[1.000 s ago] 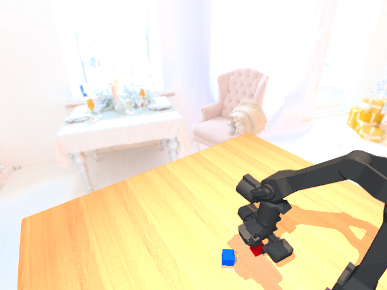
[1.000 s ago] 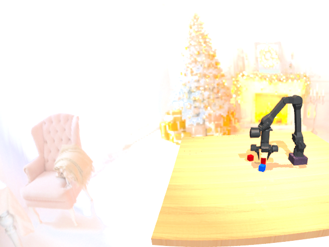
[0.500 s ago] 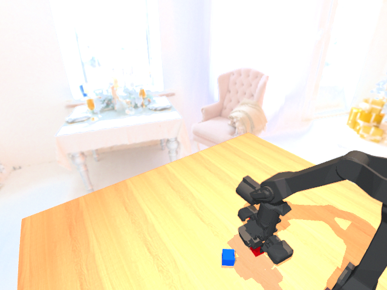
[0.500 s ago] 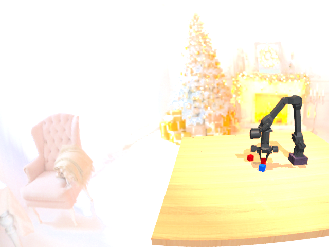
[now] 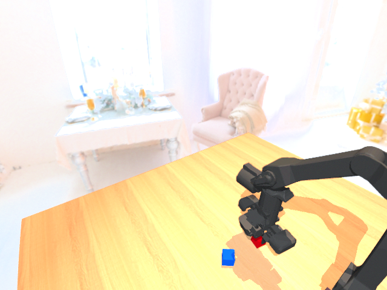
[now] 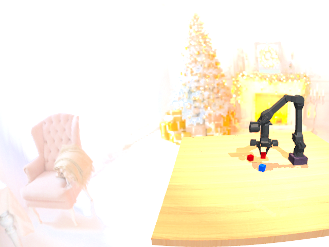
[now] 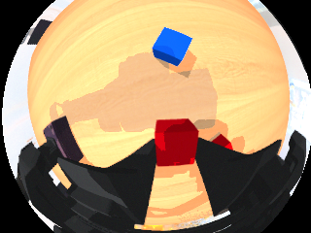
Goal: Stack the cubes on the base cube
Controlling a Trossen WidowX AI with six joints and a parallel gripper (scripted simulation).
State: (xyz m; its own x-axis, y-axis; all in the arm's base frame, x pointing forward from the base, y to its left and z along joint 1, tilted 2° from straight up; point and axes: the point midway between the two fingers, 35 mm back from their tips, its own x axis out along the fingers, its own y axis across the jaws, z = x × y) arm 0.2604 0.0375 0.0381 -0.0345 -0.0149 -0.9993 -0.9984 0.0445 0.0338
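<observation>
Now: gripper tip 10 mm short of the blue cube, 100 mm to the right of it and 40 mm above it. From my gripper tip the other things lie so: red cube (80 mm ahead, 50 mm to the right, 40 mm below).
</observation>
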